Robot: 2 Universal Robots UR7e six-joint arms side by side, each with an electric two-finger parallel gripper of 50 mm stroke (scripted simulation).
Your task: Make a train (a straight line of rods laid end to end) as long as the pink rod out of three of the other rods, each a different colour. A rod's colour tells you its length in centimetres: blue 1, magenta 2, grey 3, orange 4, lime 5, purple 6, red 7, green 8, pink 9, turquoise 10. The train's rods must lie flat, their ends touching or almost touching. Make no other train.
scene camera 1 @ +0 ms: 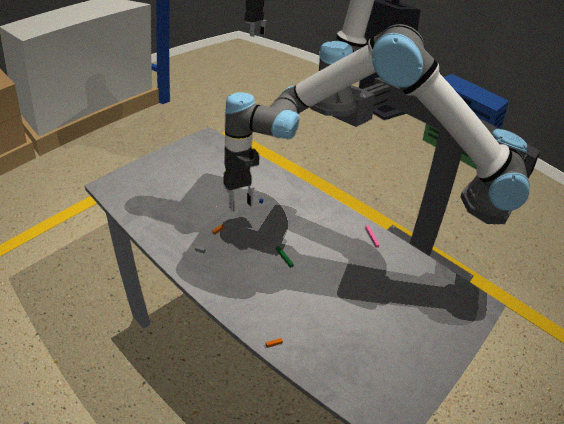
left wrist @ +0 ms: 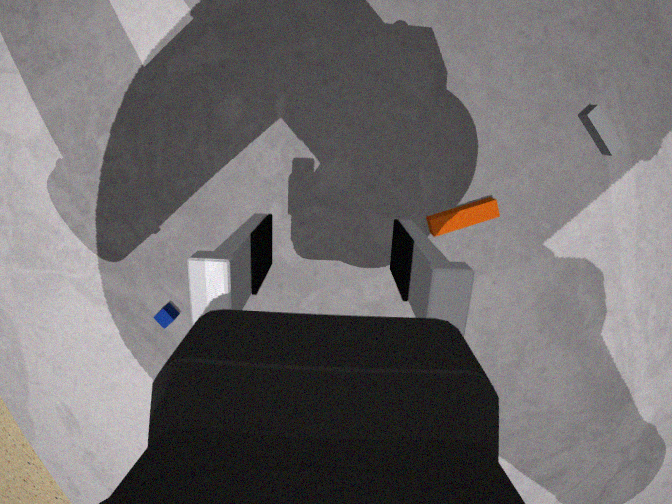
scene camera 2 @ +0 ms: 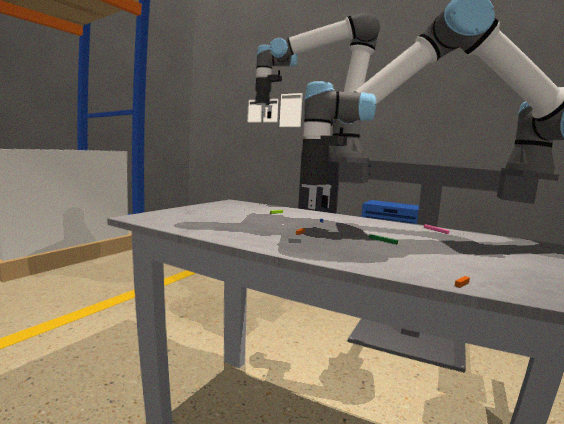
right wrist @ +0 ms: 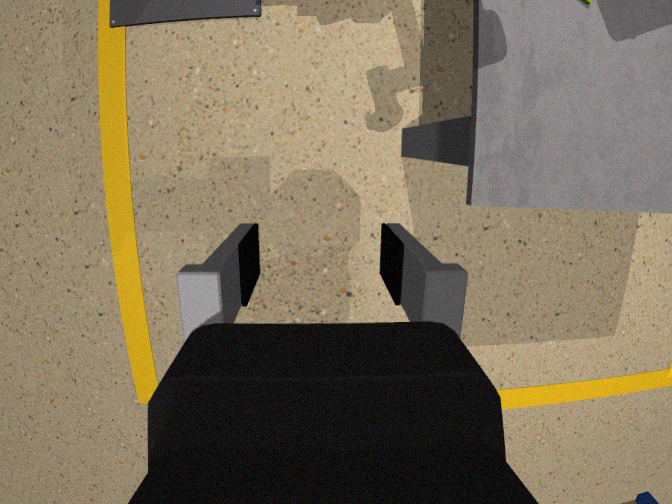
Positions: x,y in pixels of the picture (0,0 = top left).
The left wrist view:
my left gripper: 332,242
orange rod: 463,216
grey rod: 592,117
